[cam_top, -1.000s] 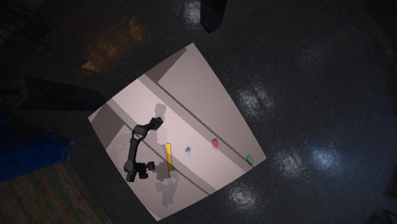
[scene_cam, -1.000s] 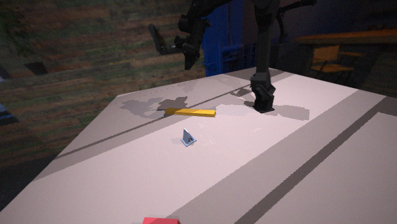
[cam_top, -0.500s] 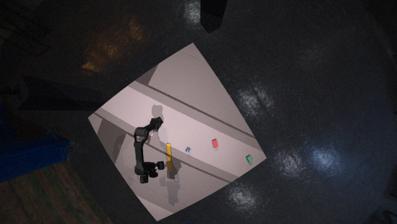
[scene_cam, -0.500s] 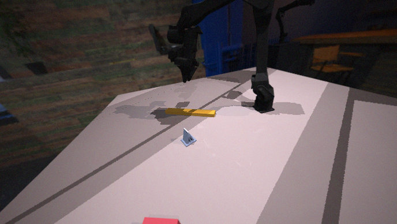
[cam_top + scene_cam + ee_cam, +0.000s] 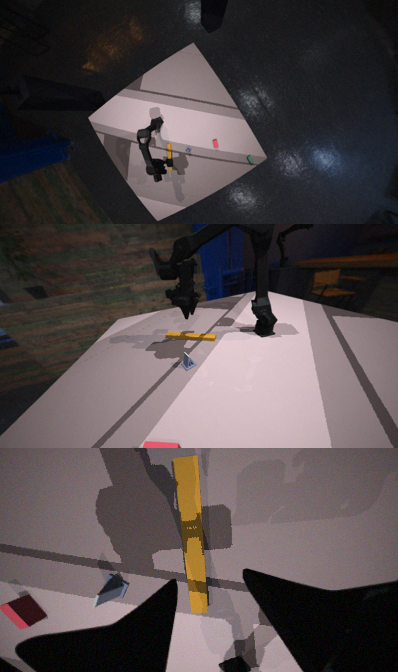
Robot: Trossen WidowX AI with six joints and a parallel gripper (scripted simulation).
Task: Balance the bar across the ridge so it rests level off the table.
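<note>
The yellow bar lies 90 mm below my gripper tip, 20 mm ahead of it and 10 mm to the left of it. From my gripper tip the other things lie so: green block (620 mm to the left, 440 mm ahead, 80 mm below); red block (430 mm to the left, 130 mm ahead, 80 mm below).
</note>
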